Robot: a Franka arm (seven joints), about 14 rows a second.
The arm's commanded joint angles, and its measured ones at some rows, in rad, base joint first. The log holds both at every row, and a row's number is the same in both.
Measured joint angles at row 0:
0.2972 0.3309 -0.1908 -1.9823 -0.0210 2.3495 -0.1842
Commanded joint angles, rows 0 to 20:
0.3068 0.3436 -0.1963 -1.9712 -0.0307 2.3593 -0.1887
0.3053 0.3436 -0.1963 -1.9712 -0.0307 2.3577 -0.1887
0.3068 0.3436 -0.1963 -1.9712 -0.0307 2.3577 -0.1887
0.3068 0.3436 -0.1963 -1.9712 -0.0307 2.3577 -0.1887
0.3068 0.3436 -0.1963 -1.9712 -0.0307 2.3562 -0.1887
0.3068 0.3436 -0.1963 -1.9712 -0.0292 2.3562 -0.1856
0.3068 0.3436 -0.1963 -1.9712 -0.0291 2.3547 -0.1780
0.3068 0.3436 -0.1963 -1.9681 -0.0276 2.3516 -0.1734
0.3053 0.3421 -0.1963 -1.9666 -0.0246 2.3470 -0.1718
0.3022 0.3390 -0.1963 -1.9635 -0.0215 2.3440 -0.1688
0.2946 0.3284 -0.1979 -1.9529 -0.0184 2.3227 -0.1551
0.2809 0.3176 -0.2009 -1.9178 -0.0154 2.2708 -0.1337
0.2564 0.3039 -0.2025 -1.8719 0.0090 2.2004 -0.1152
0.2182 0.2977 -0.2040 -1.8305 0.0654 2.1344 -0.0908
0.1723 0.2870 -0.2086 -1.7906 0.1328 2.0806 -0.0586
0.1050 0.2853 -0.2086 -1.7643 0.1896 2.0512 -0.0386
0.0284 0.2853 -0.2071 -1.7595 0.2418 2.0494 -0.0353
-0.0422 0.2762 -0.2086 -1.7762 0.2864 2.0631 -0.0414
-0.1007 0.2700 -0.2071 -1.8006 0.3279 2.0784 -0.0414
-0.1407 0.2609 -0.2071 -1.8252 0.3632 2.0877 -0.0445
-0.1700 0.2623 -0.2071 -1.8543 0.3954 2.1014 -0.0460
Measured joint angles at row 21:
-0.1114 0.2770 -0.2293 -1.7882 0.3252 2.0784 -0.0618
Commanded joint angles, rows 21 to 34:
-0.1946 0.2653 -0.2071 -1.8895 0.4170 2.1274 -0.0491
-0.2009 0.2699 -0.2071 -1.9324 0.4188 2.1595 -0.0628
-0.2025 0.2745 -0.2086 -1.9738 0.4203 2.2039 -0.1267
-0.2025 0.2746 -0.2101 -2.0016 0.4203 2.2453 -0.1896
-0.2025 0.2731 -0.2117 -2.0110 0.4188 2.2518 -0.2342
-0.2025 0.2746 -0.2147 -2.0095 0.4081 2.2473 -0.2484
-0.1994 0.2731 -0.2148 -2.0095 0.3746 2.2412 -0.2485
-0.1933 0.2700 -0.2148 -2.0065 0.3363 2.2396 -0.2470
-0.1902 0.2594 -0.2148 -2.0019 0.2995 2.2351 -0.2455
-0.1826 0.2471 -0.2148 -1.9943 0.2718 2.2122 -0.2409
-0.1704 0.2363 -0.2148 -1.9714 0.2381 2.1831 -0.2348
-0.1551 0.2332 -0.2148 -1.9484 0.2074 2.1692 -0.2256
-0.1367 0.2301 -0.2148 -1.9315 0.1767 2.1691 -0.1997
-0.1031 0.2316 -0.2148 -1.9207 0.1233 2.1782 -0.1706
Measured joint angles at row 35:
-0.1534 0.2471 -0.2129 -1.9445 0.1997 2.1993 -0.2238
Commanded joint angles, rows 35 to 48:
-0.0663 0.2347 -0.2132 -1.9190 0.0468 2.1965 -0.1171
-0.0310 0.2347 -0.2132 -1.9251 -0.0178 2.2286 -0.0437
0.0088 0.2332 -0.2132 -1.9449 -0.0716 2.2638 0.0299
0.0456 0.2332 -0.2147 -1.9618 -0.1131 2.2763 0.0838
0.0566 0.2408 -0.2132 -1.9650 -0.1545 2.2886 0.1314
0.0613 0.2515 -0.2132 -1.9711 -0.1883 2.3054 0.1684
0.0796 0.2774 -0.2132 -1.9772 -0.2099 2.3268 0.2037
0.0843 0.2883 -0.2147 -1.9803 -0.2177 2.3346 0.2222
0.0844 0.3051 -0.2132 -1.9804 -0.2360 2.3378 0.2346
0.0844 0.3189 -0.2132 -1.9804 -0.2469 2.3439 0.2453
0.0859 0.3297 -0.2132 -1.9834 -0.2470 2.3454 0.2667
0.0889 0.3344 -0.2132 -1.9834 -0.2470 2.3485 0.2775
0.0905 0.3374 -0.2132 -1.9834 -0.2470 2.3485 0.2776
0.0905 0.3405 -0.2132 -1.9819 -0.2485 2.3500 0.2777
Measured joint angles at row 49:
0.0799 0.3413 -0.2081 -1.9717 -0.2239 2.3269 0.2447
